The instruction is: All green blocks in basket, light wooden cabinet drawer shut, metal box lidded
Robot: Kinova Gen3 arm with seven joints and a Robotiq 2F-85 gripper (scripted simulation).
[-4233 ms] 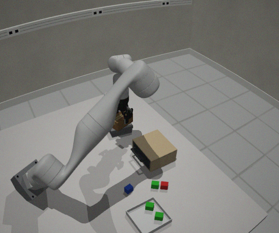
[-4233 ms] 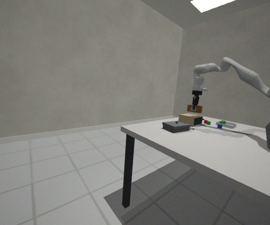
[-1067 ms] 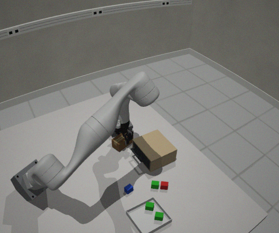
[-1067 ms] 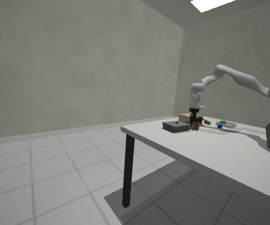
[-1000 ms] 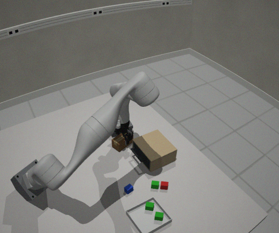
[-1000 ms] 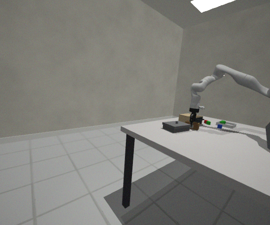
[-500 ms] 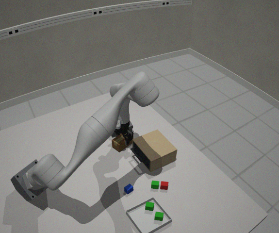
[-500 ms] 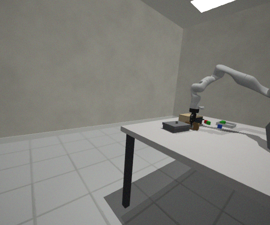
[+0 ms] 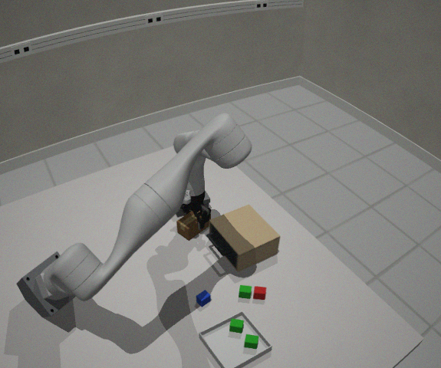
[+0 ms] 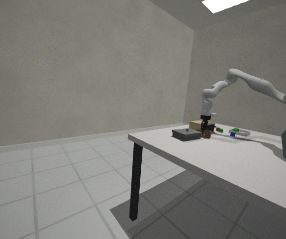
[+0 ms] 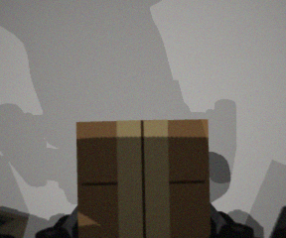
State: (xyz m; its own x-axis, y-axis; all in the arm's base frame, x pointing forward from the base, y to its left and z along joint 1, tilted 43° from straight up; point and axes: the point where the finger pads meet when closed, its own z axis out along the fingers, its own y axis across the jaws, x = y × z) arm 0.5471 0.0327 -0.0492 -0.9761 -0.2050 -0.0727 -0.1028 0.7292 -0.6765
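Now: hand right at the darker brown wooden box. The rest, counted from my hand: blue block 180 mm behind, 260 mm to the right, 20 mm below; light wooden cabinet 60 mm ahead, 170 mm to the right; knobbed lid 80 mm ahead, 150 mm to the left, 10 mm above.
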